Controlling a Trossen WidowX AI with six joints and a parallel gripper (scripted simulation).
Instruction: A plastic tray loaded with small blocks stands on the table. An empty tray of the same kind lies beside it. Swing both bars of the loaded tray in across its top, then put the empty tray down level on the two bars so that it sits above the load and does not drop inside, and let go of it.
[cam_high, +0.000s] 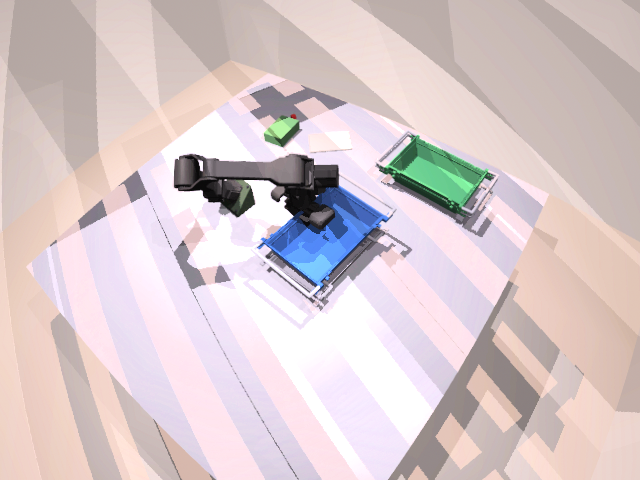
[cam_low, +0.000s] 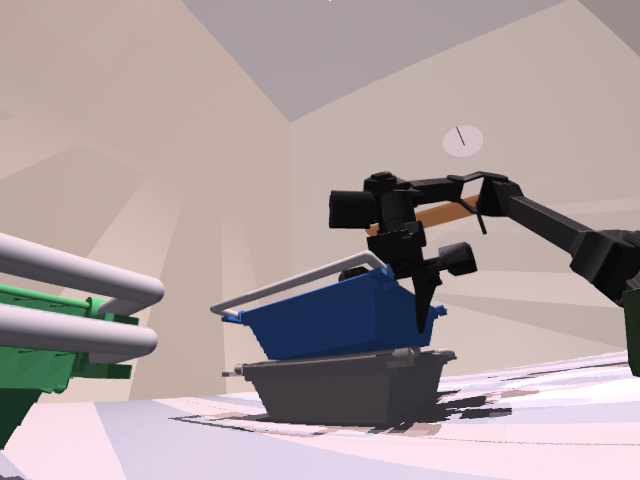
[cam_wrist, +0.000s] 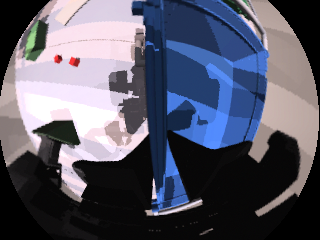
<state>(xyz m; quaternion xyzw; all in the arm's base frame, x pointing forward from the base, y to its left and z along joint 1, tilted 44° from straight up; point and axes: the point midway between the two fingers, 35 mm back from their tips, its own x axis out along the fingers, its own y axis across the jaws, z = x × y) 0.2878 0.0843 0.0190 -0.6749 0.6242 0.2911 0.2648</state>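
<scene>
Now: the blue tray 8 cm ahead of my gripper tip and 3 cm above it. From my gripper tip the other things lie so: flat plate (26 cm behind, 36 cm to the left, 8 cm below); then green box (43 cm behind, 28 cm to the left, 7 cm below).
</scene>
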